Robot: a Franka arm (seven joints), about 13 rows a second.
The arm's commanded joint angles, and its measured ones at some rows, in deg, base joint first. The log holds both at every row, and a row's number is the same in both.
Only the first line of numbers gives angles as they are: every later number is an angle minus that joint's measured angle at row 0.
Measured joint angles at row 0:
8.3 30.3 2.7 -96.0 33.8 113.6 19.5
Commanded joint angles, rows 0 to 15:
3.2 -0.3 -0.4 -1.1 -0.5 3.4 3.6
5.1 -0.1 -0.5 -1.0 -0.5 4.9 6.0
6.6 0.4 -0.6 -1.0 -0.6 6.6 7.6
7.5 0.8 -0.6 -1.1 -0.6 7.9 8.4
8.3 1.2 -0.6 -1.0 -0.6 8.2 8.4
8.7 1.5 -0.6 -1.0 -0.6 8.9 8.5
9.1 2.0 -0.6 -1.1 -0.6 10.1 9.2
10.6 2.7 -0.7 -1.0 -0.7 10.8 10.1
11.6 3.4 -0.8 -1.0 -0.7 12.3 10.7
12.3 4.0 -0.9 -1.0 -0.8 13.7 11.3
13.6 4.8 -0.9 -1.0 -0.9 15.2 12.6
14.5 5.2 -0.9 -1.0 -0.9 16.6 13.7
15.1 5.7 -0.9 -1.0 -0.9 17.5 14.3
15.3 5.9 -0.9 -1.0 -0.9 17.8 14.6
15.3 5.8 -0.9 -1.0 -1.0 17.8 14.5
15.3 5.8 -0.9 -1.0 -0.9 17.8 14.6
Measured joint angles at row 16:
15.0 6.1 -0.1 -1.3 -0.1 17.7 13.0
